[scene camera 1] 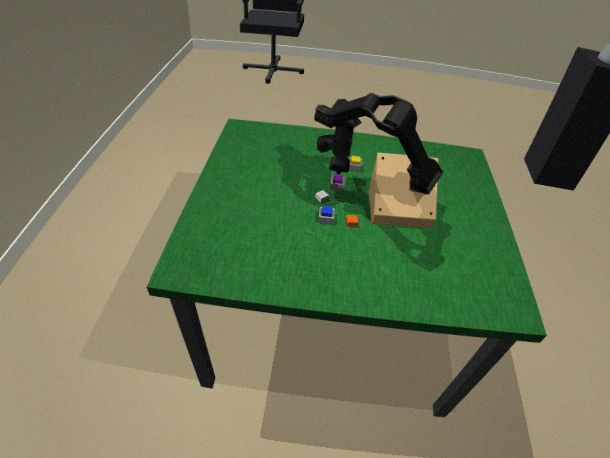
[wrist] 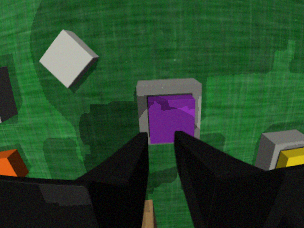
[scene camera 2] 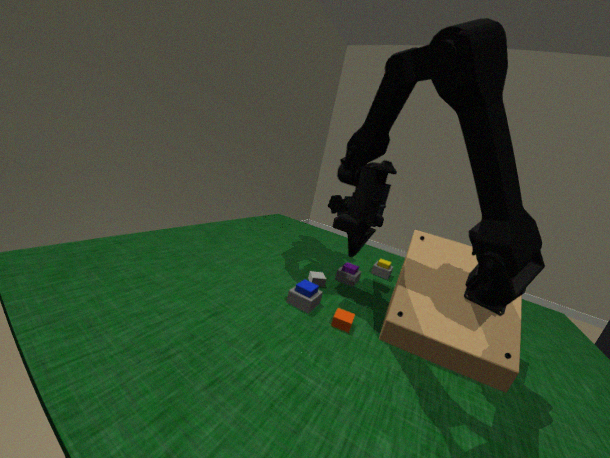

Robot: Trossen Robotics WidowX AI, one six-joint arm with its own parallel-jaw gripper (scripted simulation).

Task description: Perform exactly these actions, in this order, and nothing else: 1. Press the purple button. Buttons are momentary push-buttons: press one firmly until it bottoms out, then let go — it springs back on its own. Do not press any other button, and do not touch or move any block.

Labels:
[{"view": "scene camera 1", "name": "my gripper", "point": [338,172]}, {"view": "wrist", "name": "my gripper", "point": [161,139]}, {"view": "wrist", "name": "white block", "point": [67,58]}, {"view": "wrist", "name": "purple button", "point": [170,113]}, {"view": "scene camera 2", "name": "my gripper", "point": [351,255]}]

